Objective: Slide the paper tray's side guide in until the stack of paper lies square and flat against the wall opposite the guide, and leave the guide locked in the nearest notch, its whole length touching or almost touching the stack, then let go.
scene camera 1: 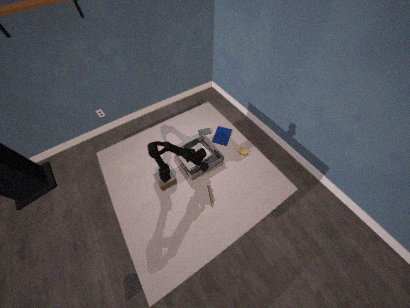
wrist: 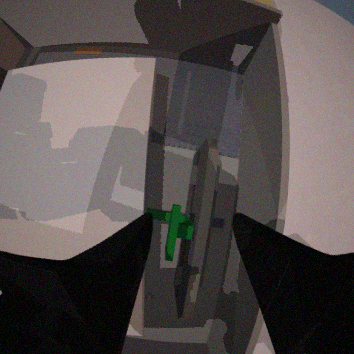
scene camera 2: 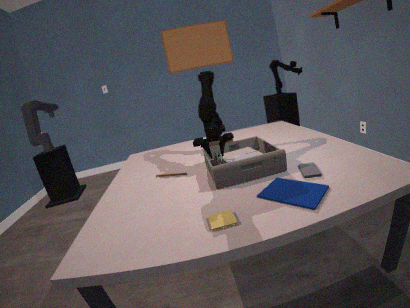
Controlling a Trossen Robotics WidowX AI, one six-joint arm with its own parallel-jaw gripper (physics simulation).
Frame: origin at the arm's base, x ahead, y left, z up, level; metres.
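Seen in the pictures: gripper, fingertip midpoint: (scene camera 1: 202,164) (wrist: 192,219); arm's base, origin of the base link: (scene camera 1: 165,177).
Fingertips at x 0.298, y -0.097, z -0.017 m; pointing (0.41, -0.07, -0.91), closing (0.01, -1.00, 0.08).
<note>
Offsets run from my fingertips to a thing's top centre.
The grey paper tray {dy +0.097, dx +0.038, dz +0.030 m} (scene camera 1: 216,166) (scene camera 2: 272,163) (wrist: 265,125) stands on the table. The white paper stack {dy +0.121, dx +0.019, dz -0.026 m} (scene camera 2: 242,154) (wrist: 125,100) lies in it, on the left in the wrist view, its near left part cut off by the frame. The side guide {dy +0.006, dx -0.006, dz +0.015 m} (wrist: 204,210), a grey upright strip, stands right of the stack with a gap between, slightly slanted to the stack's edge. A green lever {dy +0.016, dx -0.005, dz +0.015 m} (wrist: 173,232) sits on the guide's stack side. My gripper (scene camera 1: 204,166) (scene camera 2: 217,154) (wrist: 192,219) is open, fingers down in the tray, one on each side of the guide and lever. Whether the guide sits in a notch is hidden.
A blue folder {dy +0.139, dx +0.384, dz -0.058 m} (scene camera 1: 222,136) (scene camera 2: 294,192), a grey box {dy +0.294, dx +0.288, dz -0.056 m} (scene camera 1: 205,131) (scene camera 2: 310,170) and a yellow notepad {dy -0.129, dx +0.392, dz -0.055 m} (scene camera 1: 243,151) (scene camera 2: 223,220) lie outside the tray. A thin brown stick {dy -0.223, dx -0.119, dz -0.059 m} (scene camera 1: 210,195) (scene camera 2: 171,175) lies beyond the guide's side. Tray walls surround the fingers.
</note>
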